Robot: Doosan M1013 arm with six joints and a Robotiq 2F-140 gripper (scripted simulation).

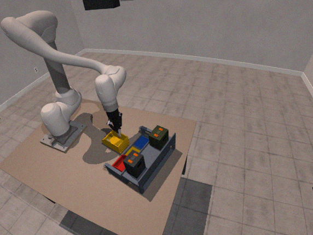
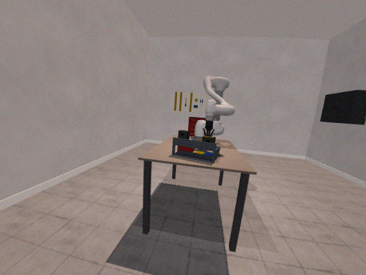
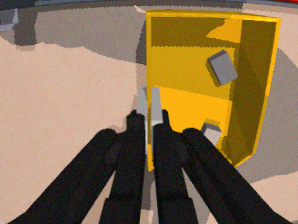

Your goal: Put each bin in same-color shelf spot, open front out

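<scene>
My hand is 10 mm past the yellow bin, 50 mm to the left of it and 40 mm above it. The rest, counted from my hand: red bin 150 mm ahead, 190 mm to the right, 60 mm below; then grey shelf 280 mm ahead, 100 mm to the right, 10 mm below.
</scene>
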